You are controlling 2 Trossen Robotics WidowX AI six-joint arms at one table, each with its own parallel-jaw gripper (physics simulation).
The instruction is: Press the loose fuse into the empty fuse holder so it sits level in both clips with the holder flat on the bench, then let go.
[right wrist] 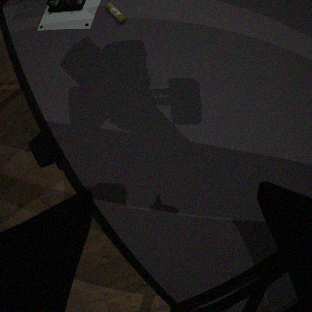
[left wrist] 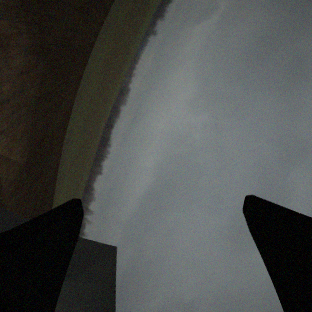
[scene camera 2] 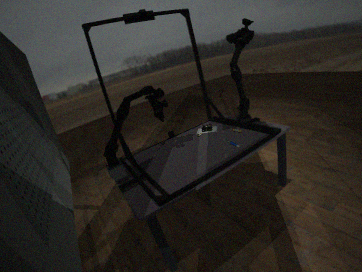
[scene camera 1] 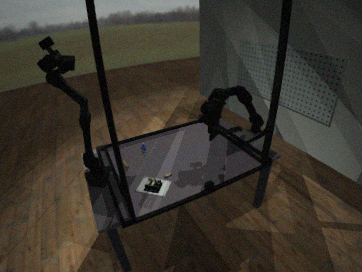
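Seen in the pictures: left gripper, fingertip midpoint: [left wrist: 165, 207] [scene camera 2: 253, 27] [scene camera 1: 58, 51]; right gripper, fingertip midpoint: [right wrist: 177, 195] [scene camera 2: 163, 120] [scene camera 1: 209, 136]; left arm's base, link origin: [scene camera 2: 244, 116] [scene camera 1: 98, 174]; right arm's base, link origin: [right wrist: 295, 308] [scene camera 2: 113, 164] [scene camera 1: 255, 131].
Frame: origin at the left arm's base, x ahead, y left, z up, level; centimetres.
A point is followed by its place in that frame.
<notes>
The fuse holder [scene camera 1: 153, 185] [scene camera 2: 206, 128] is a small black block on a white plate [scene camera 1: 161, 193] {x 39.2, y -4.9, z -5.1 cm} [scene camera 2: 214, 131] {x 27.8, y 6.2, z -5.5 cm} [right wrist: 64, 23] {x 41.0, y -0.2, z -5.1 cm}; the right wrist view cuts it off at the top. Its clips are too small and dark to tell apart. A loose tan fuse with a pale band [scene camera 1: 168, 175] {x 40.5, y 9.4, z -4.3 cm} [right wrist: 116, 13] {x 40.8, y 10.3, z -3.9 cm} lies on the bench beside the plate. My left gripper [left wrist: 165, 207] {x -14.3, y 13.3, z 68.9 cm} is open and empty, raised high and facing the sky. My right gripper [right wrist: 177, 195] {x 63.5, y 20.2, z 16.9 cm} is open and empty, above the bench and well away from the fuse and holder.
A blue piece [scene camera 1: 144, 147] {x 17.5, y 38.3, z -4.4 cm} [scene camera 2: 233, 144] {x 17.4, y 39.5, z -4.4 cm} and a second yellowish piece [scene camera 1: 126, 165] {x 12.3, y 14.8, z -3.3 cm} [scene camera 2: 237, 130] {x 10.3, y 17.9, z -3.9 cm} lie on the bench. Black frame posts [scene camera 1: 103, 90] {x 29.7, y -25.3, z 59.1 cm} [scene camera 2: 197, 60] {x 29.1, y -22.4, z 52.8 cm} rise from its sides, with dark rails along its edges. The right arm's shadow falls across the bench.
</notes>
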